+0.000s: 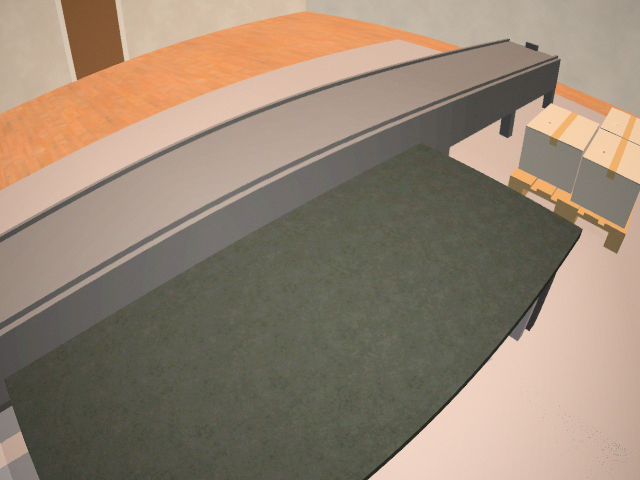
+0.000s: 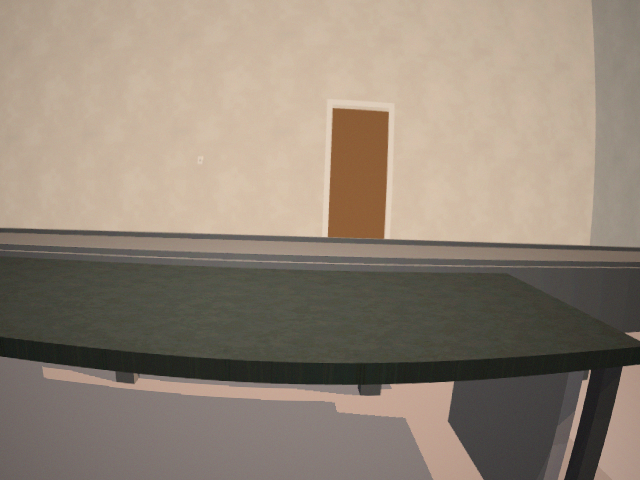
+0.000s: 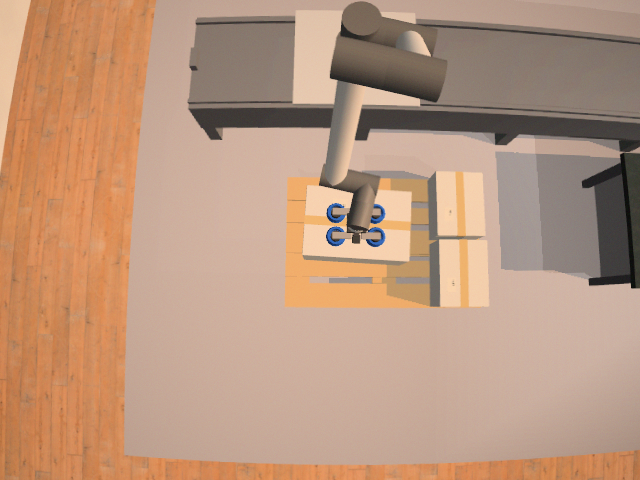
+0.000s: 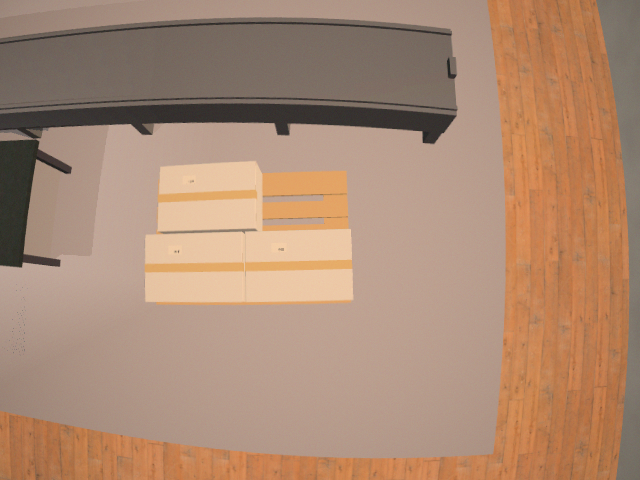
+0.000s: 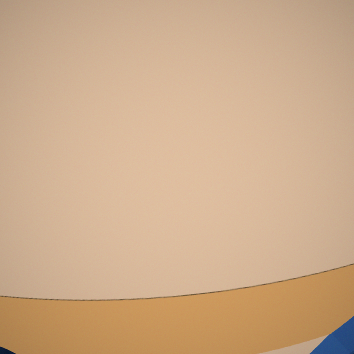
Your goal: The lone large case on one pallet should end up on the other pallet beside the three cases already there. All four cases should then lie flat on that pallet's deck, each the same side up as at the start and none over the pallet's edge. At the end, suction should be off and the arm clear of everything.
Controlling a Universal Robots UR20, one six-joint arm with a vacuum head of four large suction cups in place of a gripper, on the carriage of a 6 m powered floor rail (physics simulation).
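Places are measured from the arm's base along level axes (x right, y ahead, z up), in millimetres.
Where they show: hand at its tool point: (image 5: 179, 249).
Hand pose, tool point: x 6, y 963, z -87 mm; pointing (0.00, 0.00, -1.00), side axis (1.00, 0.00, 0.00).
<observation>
Each offset is from my tool point to the top centre of the thing. Level surfaces: height alone.
The lone large case @(dx -13, dy -16, dz +23 mm) (image 3: 320, 245) (image 5: 175, 150), pale with a tape strip, is level at the north pallet (image 3: 330, 294). My suction head (image 3: 356, 224) has its four blue cups on the case's top and appears to hold it very slightly raised; the gap beneath is hidden. The arm hides part of its top. On the south pallet (image 4: 305, 183) (image 1: 523, 179), three large cases lie flat: one at the upper left (image 4: 206, 214) (image 1: 550, 160), one at the lower left (image 4: 193, 286) (image 1: 604, 198), one at the lower right (image 4: 299, 286). Bare deck shows at the upper right.
Two smaller cases, an upper one @(dx -626, dy -166, dz -128 mm) (image 3: 471, 206) and a lower one @(dx -626, dy +239, dz -102 mm) (image 3: 475, 273), stand at the north pallet's right end. The raised rail (image 3: 242, 67) (image 4: 289, 62) (image 1: 310, 118) runs behind both pallets. A dark green table @(dz +47 mm) (image 1: 310, 310) (image 2: 310, 315) stands between them.
</observation>
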